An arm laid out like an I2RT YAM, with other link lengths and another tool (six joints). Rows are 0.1 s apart.
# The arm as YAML. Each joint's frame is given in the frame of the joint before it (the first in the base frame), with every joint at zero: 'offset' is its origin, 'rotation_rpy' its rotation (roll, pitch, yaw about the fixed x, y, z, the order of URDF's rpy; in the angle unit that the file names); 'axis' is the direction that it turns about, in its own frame. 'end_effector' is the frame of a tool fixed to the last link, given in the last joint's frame.
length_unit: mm
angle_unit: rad
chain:
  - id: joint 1
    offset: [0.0, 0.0, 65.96]
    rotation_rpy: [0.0, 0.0, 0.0]
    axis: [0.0, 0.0, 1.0]
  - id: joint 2
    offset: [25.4, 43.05, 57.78]
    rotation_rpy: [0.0, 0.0, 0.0]
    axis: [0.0, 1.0, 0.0]
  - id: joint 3
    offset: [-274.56, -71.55, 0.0]
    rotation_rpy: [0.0, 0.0, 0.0]
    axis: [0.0, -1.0, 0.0]
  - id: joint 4
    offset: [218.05, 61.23, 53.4]
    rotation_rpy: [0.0, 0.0, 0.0]
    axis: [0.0, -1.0, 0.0]
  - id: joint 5
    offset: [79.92, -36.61, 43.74]
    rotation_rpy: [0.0, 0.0, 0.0]
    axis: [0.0, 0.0, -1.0]
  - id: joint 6
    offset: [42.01, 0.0, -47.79]
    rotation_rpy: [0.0, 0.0, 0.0]
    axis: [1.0, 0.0, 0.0]
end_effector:
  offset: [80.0, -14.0, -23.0]
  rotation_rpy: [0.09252, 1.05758, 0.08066]
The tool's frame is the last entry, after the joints.
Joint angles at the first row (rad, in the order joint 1, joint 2, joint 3, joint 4, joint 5, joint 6):
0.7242, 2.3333, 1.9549, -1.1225, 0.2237, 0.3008
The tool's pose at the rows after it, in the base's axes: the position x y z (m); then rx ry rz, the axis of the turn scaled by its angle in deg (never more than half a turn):
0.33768, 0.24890, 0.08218, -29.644, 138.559, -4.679
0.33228, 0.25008, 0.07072, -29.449, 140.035, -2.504
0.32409, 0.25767, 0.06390, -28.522, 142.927, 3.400
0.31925, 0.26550, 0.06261, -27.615, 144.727, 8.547
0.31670, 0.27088, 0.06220, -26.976, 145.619, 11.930
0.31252, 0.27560, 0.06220, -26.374, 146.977, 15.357
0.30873, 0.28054, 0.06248, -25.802, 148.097, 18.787
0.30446, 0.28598, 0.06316, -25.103, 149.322, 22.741
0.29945, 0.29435, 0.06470, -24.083, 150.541, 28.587
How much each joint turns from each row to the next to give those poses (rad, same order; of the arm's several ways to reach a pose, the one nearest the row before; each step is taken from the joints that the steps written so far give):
0.0000, 0.0000, -0.0462, 0.0381, -0.0003, 0.0000
0.0000, 0.0000, -0.0473, 0.0416, -0.0378, -0.0004
0.0000, 0.0000, -0.0213, 0.0210, -0.0927, 0.0000
0.0000, 0.0000, -0.0008, 0.0084, -0.0748, -0.0004
0.0000, 0.0000, 0.0000, 0.0080, -0.0469, 0.0000
0.0000, 0.0000, 0.0000, 0.0000, -0.0515, 0.0004
0.0004, 0.0000, 0.0000, 0.0023, -0.0496, 0.0000
0.0000, 0.0000, -0.0001, 0.0023, -0.0568, 0.0000
0.0000, 0.0000, 0.0001, 0.0095, -0.0798, -0.0004

